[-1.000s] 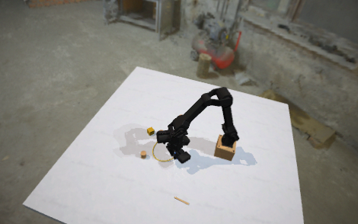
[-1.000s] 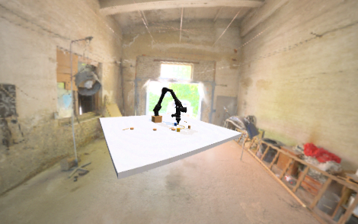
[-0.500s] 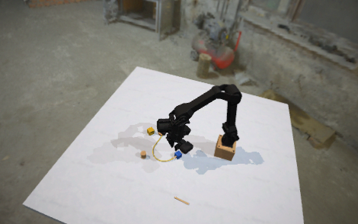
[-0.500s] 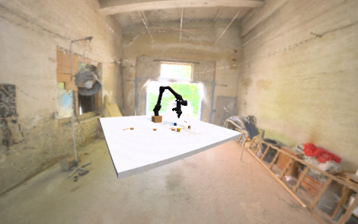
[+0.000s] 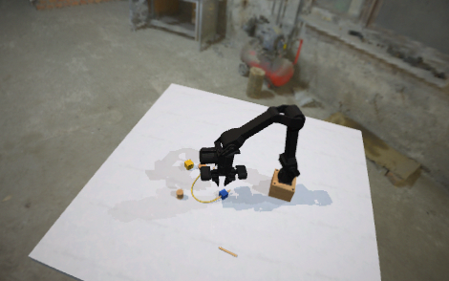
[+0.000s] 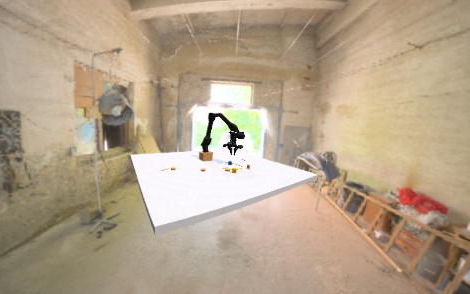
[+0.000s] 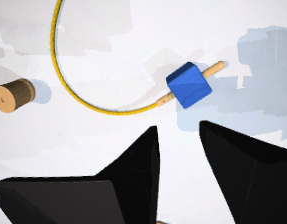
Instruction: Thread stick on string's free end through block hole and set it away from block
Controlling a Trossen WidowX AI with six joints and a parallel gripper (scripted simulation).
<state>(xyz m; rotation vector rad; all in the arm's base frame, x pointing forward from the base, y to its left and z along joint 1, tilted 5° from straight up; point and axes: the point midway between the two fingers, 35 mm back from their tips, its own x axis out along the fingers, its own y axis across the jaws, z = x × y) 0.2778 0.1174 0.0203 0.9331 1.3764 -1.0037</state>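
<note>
Now: the blue block 2 cm behind my gripper tip, 1 cm to the right of it and 8 cm below it. The rest, counted from my gripper tip: loose stick (9 cm behind, 24 cm to the left, 9 cm below); then round wooden button (12 cm ahead, 16 cm to the right, 8 cm below); then yellow cube (18 cm ahead, 14 cm to the right, 7 cm below).
</note>
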